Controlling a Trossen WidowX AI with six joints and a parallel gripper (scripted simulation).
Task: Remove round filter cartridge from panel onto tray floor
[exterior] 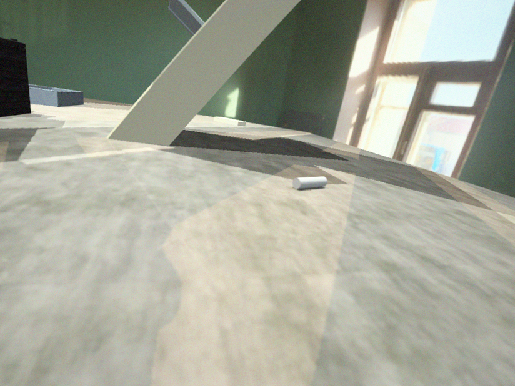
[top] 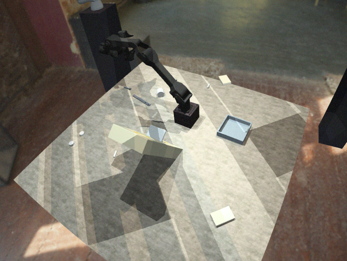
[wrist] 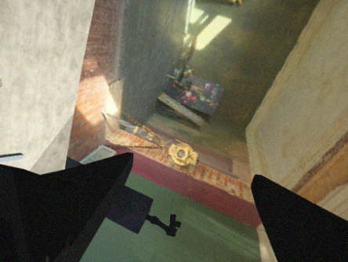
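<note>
The round white filter cartridge lies 63 cm ahead of my gripper tip, 37 cm to the left of it and 10 cm below it. The rest, counted from my gripper tip: cream service panel (58 cm ahead, 38 cm to the left, 17 cm below); tray (72 cm to the left, 32 cm below, 24 cm ahead).
</note>
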